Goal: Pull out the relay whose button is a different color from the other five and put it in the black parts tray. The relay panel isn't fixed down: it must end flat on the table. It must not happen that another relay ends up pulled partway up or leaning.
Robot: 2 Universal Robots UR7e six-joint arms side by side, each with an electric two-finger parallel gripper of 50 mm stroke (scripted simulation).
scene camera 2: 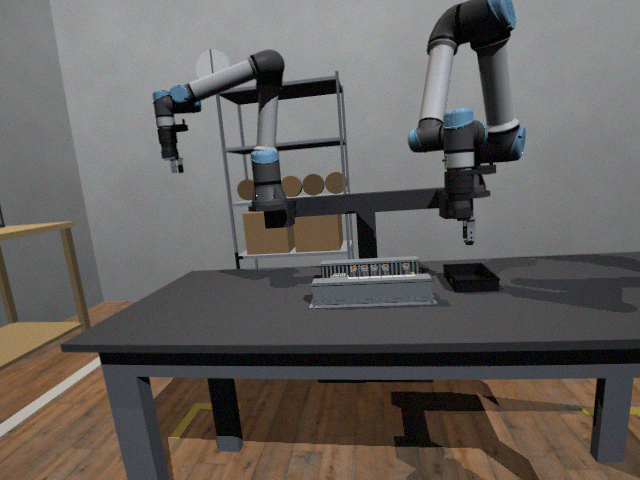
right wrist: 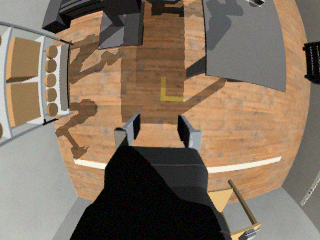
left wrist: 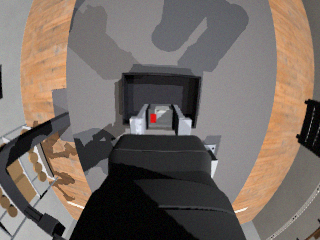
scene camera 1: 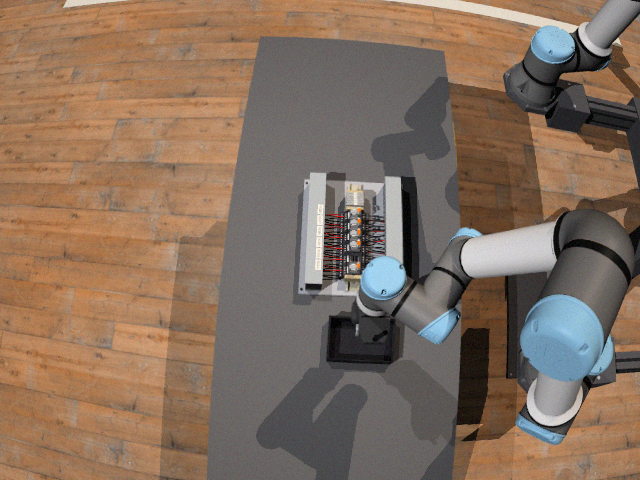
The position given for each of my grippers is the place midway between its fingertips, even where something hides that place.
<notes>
In view: my left gripper (scene camera 2: 468,239), my right gripper (right wrist: 159,122), a black parts tray (scene camera 1: 344,346) and a relay panel (scene camera 1: 319,247).
The black parts tray also shows in scene camera 2 (scene camera 2: 471,277) and in the left wrist view (left wrist: 144,88). The relay panel also shows in scene camera 2 (scene camera 2: 335,289). My left gripper also shows in the left wrist view (left wrist: 160,112). The right wrist view does not show the black parts tray: it is out of frame.
</notes>
